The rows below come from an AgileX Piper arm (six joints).
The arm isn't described. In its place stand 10 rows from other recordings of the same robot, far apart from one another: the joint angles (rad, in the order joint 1, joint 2, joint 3, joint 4, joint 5, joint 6), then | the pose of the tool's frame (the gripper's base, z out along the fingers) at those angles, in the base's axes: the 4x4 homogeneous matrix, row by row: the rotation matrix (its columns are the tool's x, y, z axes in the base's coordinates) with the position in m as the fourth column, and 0 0 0 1 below.
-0.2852, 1.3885, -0.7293, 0.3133, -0.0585, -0.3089 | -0.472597, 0.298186, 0.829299, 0.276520; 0.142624, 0.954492, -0.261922, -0.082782; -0.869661, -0.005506, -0.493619, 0.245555; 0, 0, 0, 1
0.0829, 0.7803, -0.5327, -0.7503, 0.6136, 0.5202 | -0.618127, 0.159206, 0.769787, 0.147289; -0.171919, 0.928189, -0.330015, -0.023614; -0.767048, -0.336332, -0.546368, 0.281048; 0, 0, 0, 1
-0.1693, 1.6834, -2.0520, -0.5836, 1.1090, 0.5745 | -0.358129, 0.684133, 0.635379, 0.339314; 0.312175, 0.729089, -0.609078, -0.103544; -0.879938, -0.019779, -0.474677, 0.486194; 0, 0, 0, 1
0.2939, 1.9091, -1.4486, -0.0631, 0.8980, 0.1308 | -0.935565, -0.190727, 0.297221, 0.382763; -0.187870, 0.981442, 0.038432, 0.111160; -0.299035, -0.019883, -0.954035, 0.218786; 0, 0, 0, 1
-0.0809, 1.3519, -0.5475, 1.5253, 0.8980, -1.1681 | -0.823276, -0.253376, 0.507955, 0.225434; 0.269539, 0.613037, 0.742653, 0.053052; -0.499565, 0.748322, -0.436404, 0.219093; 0, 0, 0, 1
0.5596, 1.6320, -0.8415, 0.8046, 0.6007, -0.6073 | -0.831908, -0.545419, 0.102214, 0.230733; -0.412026, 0.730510, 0.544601, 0.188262; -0.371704, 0.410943, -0.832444, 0.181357; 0, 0, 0, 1
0.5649, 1.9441, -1.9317, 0.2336, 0.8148, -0.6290 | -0.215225, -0.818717, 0.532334, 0.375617; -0.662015, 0.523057, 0.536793, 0.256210; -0.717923, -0.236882, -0.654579, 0.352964; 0, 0, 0, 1
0.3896, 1.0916, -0.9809, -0.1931, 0.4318, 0.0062 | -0.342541, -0.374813, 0.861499, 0.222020; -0.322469, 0.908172, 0.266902, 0.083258; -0.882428, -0.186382, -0.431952, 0.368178; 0, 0, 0, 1
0.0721, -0.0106, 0.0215, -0.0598, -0.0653, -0.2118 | 0.155848, -0.035393, 0.987147, 0.055469; -0.257591, 0.963323, 0.075207, 0.004362; -0.953603, -0.266001, 0.141015, 0.212488; 0, 0, 0, 1
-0.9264, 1.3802, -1.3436, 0.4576, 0.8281, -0.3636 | -0.422877, 0.592104, 0.685994, 0.202834; 0.496519, 0.784658, -0.371188, -0.220640; -0.758053, 0.183642, -0.625805, 0.385295; 0, 0, 0, 1
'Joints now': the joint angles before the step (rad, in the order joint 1, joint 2, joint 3, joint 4, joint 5, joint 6). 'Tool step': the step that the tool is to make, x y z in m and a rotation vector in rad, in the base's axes. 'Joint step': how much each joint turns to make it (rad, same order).
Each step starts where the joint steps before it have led.
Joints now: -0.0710 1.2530 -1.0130 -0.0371 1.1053 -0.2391
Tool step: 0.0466 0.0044 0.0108 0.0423 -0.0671 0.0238
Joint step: 0.0122 0.1429 -0.1603 0.0538 -0.0470 -0.0200
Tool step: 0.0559 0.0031 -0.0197 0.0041 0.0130 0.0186
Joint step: 0.0185 0.2045 -0.1423 0.0044 -0.0489 -0.0019
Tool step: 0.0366 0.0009 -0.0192 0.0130 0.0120 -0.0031
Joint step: 0.0042 0.1402 -0.1021 0.0114 -0.0257 0.0045
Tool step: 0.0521 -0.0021 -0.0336 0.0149 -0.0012 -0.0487
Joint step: 0.0001 0.2058 -0.1640 -0.0025 -0.0439 0.0513
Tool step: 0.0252 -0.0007 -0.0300 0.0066 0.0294 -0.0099
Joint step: 0.0001 0.1247 -0.0847 0.0026 -0.0106 0.0094
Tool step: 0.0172 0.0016 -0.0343 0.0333 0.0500 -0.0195
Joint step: 0.0000 0.1130 -0.0617 0.0304 -0.0005 0.0097
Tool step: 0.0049 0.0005 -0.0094 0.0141 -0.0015 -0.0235
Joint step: 0.0000 0.0284 -0.0122 0.0100 -0.0183 0.0195
